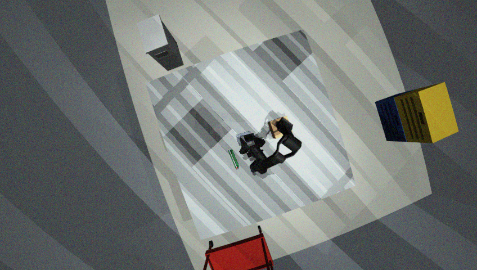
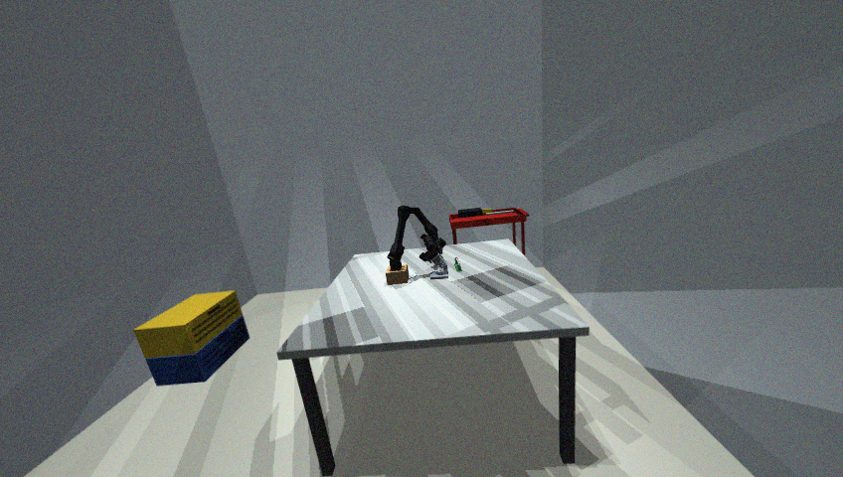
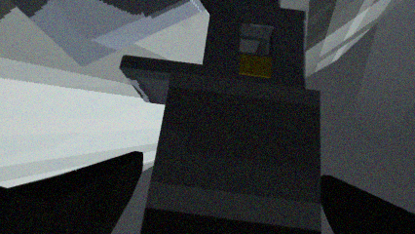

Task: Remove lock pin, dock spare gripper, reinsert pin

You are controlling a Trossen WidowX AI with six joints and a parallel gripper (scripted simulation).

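The spare gripper lies 1 cm to the left of my gripper tip and 1 cm below it. From my gripper tip the other things lie so: green part 12 cm ahead, 14 cm to the left, 10 cm below; grey mount 2 cm ahead, 2 cm to the left, 7 cm below.
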